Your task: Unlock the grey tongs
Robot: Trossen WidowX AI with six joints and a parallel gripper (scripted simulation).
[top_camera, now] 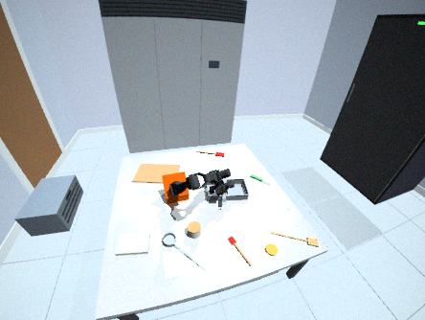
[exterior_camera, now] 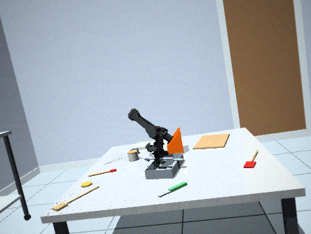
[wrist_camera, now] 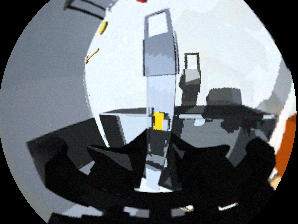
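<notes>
Right now the dark grey roasting tin is 30 mm ahead of my gripper tip, 50 mm to the left of it and 10 mm below it. Round my gripper tip: red-tipped stick: 120 mm behind, 380 mm to the right, 30 mm below; green tool: 370 mm ahead, 60 mm to the left, 30 mm below; small cup: 320 mm behind, 190 mm to the right.
</notes>
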